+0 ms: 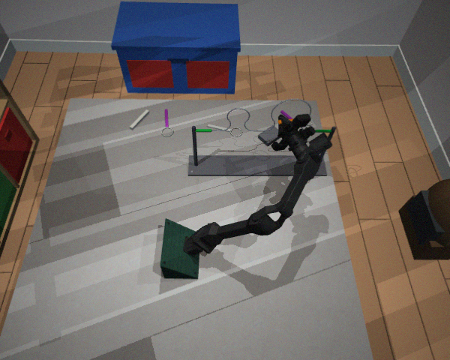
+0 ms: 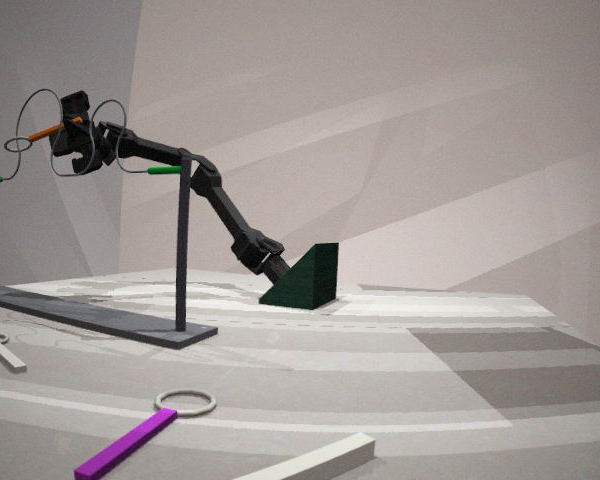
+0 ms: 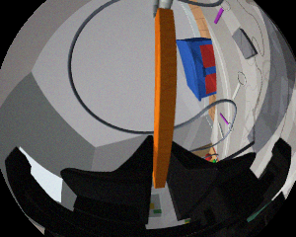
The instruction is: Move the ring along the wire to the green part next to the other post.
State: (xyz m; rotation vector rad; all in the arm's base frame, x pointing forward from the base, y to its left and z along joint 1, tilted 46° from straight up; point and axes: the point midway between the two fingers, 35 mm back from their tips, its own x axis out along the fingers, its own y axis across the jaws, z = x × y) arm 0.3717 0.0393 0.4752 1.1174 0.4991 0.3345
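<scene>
The ring with orange handle is 80 mm to the right of my gripper tip, 30 mm below it and 20 mm ahead of it. The rest, counted from my gripper tip: white-handled ring: 370 mm below, 220 mm ahead, 210 mm to the left; then grey box: 370 mm below, 200 mm ahead, 10 mm to the right; then purple-handled ring: 510 mm to the left, 370 mm below, 220 mm ahead.
</scene>
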